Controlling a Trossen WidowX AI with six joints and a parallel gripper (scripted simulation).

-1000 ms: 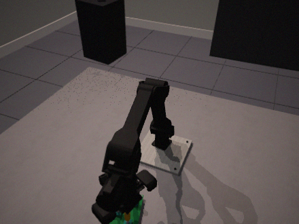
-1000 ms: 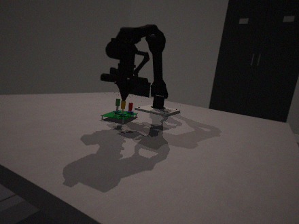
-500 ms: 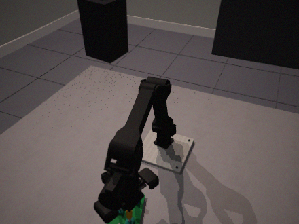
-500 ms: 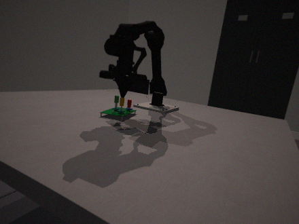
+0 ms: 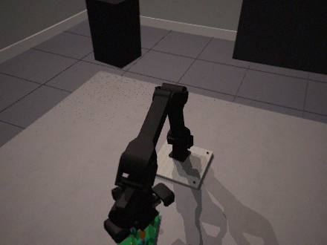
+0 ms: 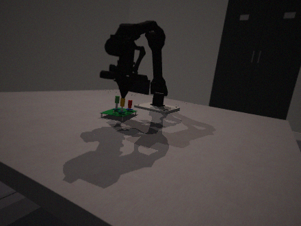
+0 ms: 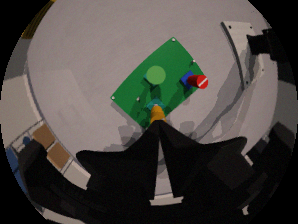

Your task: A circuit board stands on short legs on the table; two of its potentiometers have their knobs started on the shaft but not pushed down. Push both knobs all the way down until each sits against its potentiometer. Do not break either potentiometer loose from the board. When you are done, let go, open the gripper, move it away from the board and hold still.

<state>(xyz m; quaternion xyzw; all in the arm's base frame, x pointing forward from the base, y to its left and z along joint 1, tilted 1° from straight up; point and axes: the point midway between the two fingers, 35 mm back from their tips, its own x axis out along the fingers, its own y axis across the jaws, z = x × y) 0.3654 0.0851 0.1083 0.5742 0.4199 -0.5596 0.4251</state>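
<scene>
The red knob lies 7 cm behind my gripper tip, 2 cm to the right of it and 3 cm below it. From my gripper tip the other things lie so: orange knob 1 cm below.
</scene>
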